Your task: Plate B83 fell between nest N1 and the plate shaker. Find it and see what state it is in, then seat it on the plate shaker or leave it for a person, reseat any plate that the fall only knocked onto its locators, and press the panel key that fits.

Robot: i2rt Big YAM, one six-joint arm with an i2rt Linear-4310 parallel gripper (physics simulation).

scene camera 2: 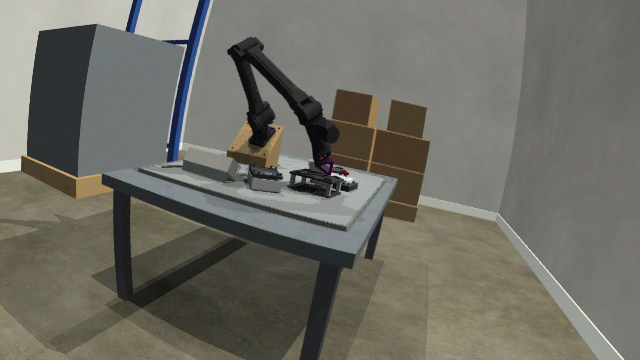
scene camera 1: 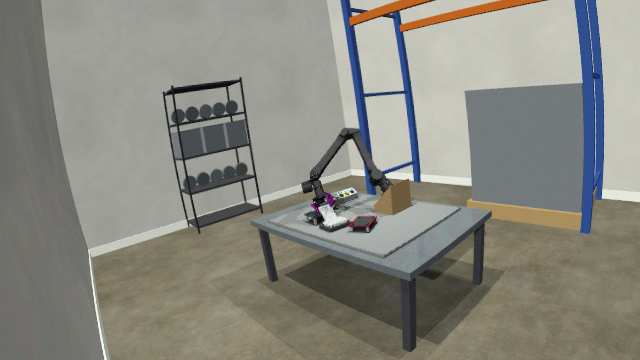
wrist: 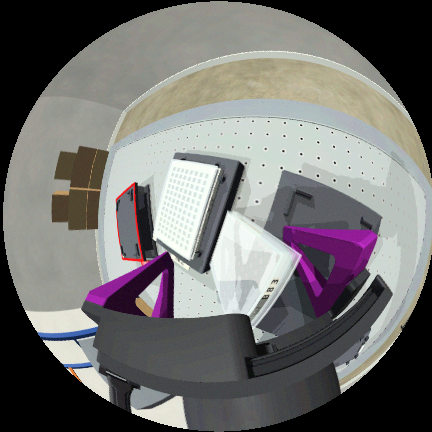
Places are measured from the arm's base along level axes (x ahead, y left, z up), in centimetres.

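Pixels of known places: gripper, fingertip midpoint: (scene camera 2: 327,166) (scene camera 1: 325,210) (wrist: 227,246); arm's base at its link origin: (scene camera 2: 262,136) (scene camera 1: 390,191).
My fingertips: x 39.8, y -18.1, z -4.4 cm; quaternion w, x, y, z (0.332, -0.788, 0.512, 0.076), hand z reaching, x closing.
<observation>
For each thing: its top centre in the pictures, then the offset to it from my fingertips. "spot": a spot on its surface instead.
- low dark nest at its top centre: (wrist: 179,206) (scene camera 2: 335,177) (scene camera 1: 335,221) dy +10.3, dx +0.6, dz -5.0 cm
- white welled plate at its top centre: (wrist: 177,205) (scene camera 1: 335,220) dy +10.2, dx +0.7, dz -4.3 cm
- key panel at its top centre: (scene camera 2: 212,152) (scene camera 1: 342,191) dy -27.3, dx -35.0, dz +0.2 cm
- grey box with a dark top, surface spot: (scene camera 2: 266,185) spot: dy -28.2, dx -10.1, dz -6.1 cm
- panel's grey wedge housing at a spot on its surface: (scene camera 2: 210,166) spot: dy -31.5, dx -31.9, dz -4.1 cm
Plate B83 (scene camera 1: 327,215) (wrist: 245,265) is clear-white and stands tilted on edge, between a raised dark stand (scene camera 2: 316,178) (wrist: 330,200) and a low dark nest (wrist: 231,200). Its B83 label faces the wrist camera; its lower edge is hidden. A white welled plate (wrist: 185,210) sits on the low nest, shifted towards one side; I cannot tell if it is flat. My gripper (scene camera 1: 322,202) (scene camera 2: 326,165) (wrist: 227,246) is open, its purple fingers on either side of B83 in the wrist view, with nothing gripped. The key panel (scene camera 1: 346,195) has green, yellow and blue keys.
A red-edged dark stand (scene camera 1: 363,223) (wrist: 131,225) is beside the low nest. A grey box with a dark top (scene camera 2: 266,185) stands between the raised stand and the panel's grey wedge housing (scene camera 2: 210,166). The arm rises from a wooden block (scene camera 1: 397,200) (scene camera 2: 250,147).
</observation>
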